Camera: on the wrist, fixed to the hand. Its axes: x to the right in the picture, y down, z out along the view.
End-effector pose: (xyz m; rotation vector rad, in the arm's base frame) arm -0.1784 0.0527 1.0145 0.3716 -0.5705 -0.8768
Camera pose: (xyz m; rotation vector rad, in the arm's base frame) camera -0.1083 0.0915 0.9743 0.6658 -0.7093 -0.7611
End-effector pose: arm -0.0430 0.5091 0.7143 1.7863 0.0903 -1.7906
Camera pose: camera 0.0450 0.5103 0.7309 2.0113 -0.2297 -1.8646
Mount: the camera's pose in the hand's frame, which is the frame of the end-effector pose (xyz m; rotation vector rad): -0.0082 0.0447 -0.0772 0.3279 0.0104 0.0205
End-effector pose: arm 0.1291 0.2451 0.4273 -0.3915 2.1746 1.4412
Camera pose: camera 0.0949 0.1919 0.4908 -0.2593 2.3751 1.0659
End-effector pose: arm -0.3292 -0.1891 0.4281 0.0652 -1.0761 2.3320
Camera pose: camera -0.3309 -0.1610 0.3430 0.1659 -0.6828 2.5027
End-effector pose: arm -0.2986 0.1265 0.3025 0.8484 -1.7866 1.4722
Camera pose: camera -0.3237 0.2101 0.2822 0.9813 -1.5724 1.8102
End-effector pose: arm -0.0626 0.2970 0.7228 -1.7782 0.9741 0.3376
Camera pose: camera -0.1174 0.2267 0.7317 -1.4740 0.9938 0.1695
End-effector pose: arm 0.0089 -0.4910 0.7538 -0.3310 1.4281 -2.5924
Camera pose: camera -0.0025 -0.4500 0.6749 -0.2552 0.9769 -2.7519
